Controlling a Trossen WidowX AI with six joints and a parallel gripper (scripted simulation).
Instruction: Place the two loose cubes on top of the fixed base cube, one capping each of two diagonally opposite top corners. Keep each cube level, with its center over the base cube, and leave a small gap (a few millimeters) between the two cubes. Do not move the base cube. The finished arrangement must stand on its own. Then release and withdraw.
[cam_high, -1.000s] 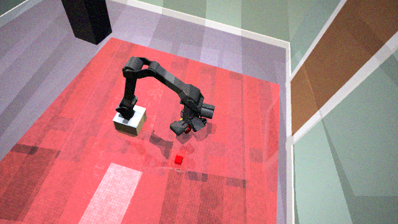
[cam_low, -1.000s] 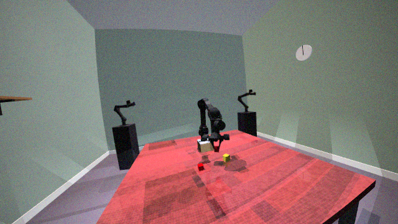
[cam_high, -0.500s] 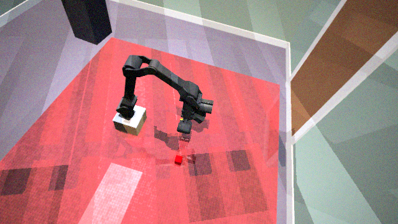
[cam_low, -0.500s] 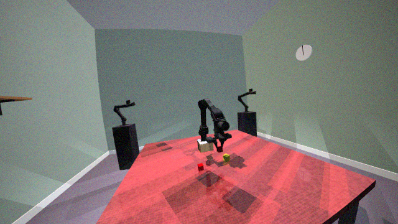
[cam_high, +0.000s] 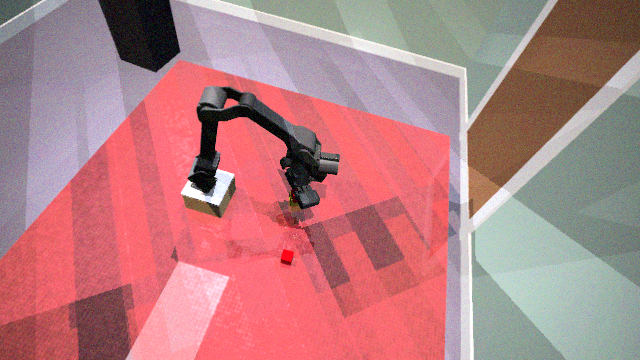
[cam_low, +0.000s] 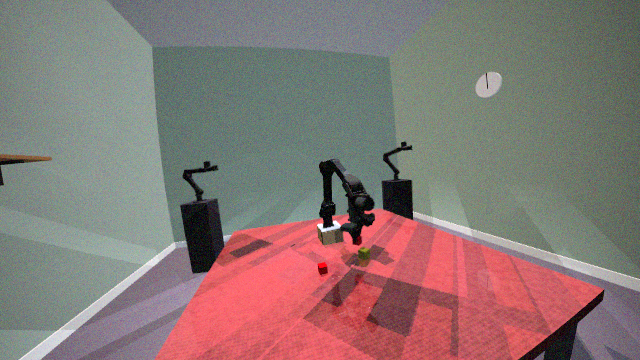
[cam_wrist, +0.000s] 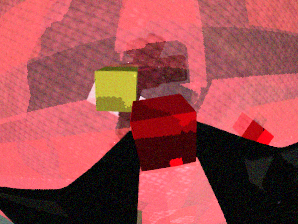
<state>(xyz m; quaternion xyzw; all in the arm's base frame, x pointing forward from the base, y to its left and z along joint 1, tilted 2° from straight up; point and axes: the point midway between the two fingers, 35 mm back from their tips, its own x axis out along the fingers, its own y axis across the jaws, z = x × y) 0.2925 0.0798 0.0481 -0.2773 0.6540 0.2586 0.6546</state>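
Now: gripper tip 1 cm past the yellow base cube, 4 cm to the right of it and 8 cm above it.
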